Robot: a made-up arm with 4 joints. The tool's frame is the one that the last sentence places.
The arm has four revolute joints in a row. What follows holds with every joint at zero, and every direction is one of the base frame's.
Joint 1 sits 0.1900 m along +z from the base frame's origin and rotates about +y.
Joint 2 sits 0.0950 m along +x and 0.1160 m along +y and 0.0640 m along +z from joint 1 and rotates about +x.
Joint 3 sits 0.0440 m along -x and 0.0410 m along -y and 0.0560 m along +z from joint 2 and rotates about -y.
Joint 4 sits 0.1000 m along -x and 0.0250 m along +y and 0.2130 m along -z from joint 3 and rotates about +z.
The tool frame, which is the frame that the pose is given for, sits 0.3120 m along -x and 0.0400 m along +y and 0.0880 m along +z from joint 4; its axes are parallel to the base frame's.
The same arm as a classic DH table. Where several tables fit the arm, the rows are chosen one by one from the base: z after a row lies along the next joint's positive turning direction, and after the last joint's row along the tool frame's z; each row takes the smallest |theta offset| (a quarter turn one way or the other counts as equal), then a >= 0, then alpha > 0; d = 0 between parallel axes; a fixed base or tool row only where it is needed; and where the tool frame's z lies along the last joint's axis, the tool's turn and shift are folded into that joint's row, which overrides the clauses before.
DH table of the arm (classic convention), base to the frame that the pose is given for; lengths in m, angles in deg. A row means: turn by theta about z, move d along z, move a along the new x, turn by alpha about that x. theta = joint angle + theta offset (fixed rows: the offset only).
base (fixed): a 0; alpha -90; d 0.19; theta_offset 0
joint 1: a 0.064; alpha -90; d 0.116; theta_offset -90
joint 2: a 0.056; alpha -90; d 0.051; theta_offset 0
joint 3: a 0.1; alpha 90; d 0.016; theta_offset 90
joint 4: a 0.3146; alpha 0; d 0; theta_offset -7.31
tool (fixed): a 0; alpha 0; d -0.125; theta_offset -172.69

